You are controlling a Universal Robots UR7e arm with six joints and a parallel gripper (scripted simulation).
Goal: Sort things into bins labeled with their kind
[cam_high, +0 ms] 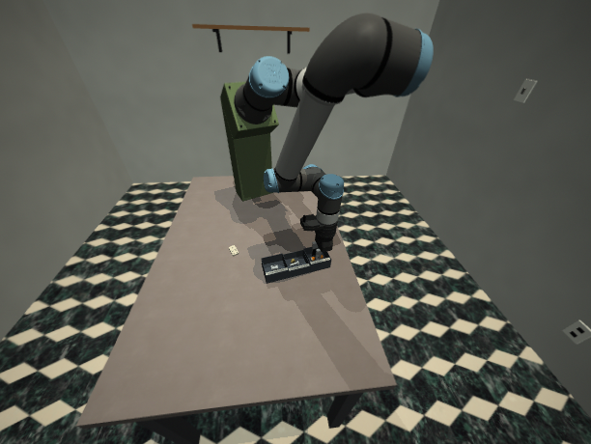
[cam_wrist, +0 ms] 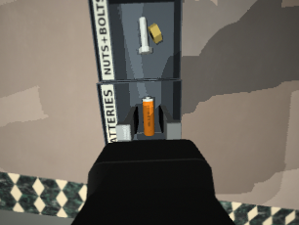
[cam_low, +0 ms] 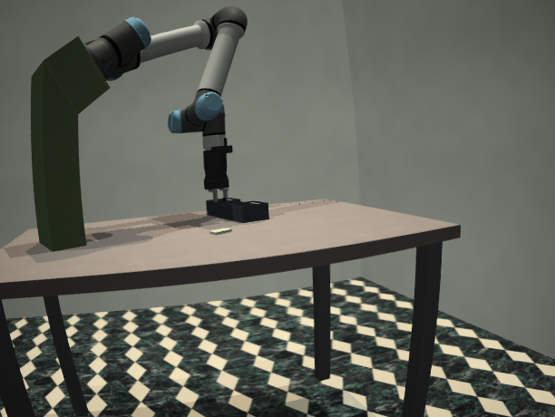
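Right now my hand is 2 cm above the orange battery. Also, from my hand: grey bolt (8 cm to the right, 3 cm ahead, 2 cm below); brass nut (9 cm to the right, 2 cm below, 2 cm ahead); dark three-compartment bin row (8 cm to the right, 4 cm ahead, 1 cm below).
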